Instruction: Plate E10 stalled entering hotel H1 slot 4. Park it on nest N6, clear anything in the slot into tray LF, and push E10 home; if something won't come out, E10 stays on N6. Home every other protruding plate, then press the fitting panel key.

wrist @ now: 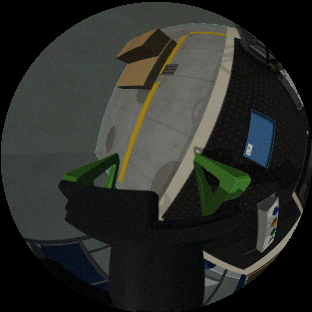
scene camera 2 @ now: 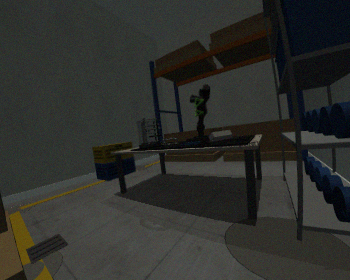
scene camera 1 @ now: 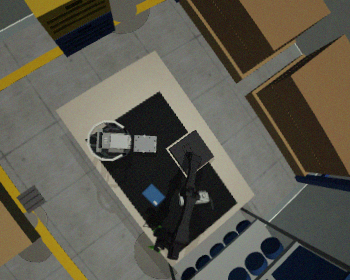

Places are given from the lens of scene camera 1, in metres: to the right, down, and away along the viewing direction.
plate rack (scene camera 1: 98,141): -0.46, 0.01, 1.04
